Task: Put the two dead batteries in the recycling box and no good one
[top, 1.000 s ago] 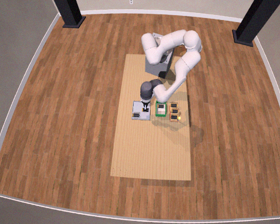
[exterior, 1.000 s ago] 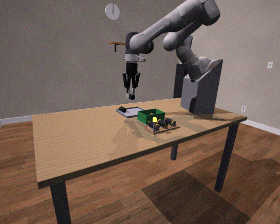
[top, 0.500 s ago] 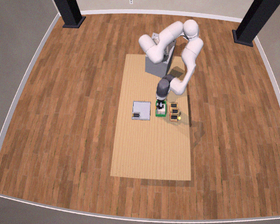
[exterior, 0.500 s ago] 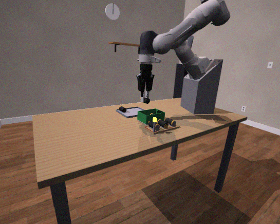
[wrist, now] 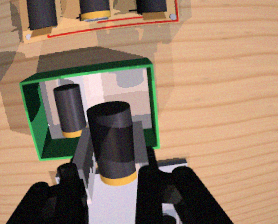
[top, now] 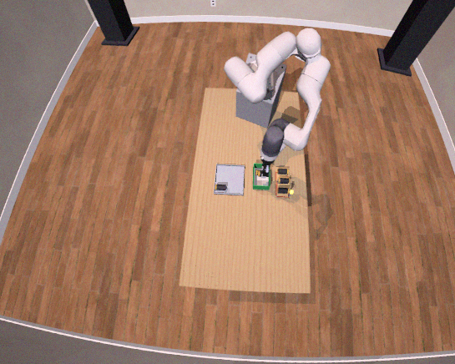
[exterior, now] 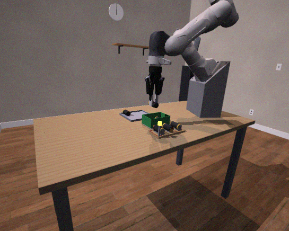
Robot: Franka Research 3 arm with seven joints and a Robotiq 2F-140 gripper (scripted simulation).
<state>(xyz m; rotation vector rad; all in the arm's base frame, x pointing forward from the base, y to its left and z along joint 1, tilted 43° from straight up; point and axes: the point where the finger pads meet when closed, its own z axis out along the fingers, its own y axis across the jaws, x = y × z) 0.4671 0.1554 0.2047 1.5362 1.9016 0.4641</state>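
The green recycling box is 140 mm below my hand, 30 mm behind it and 10 mm to the right of it. Round my hand: grey tray (200 mm to the right, 150 mm below, 20 mm ahead).
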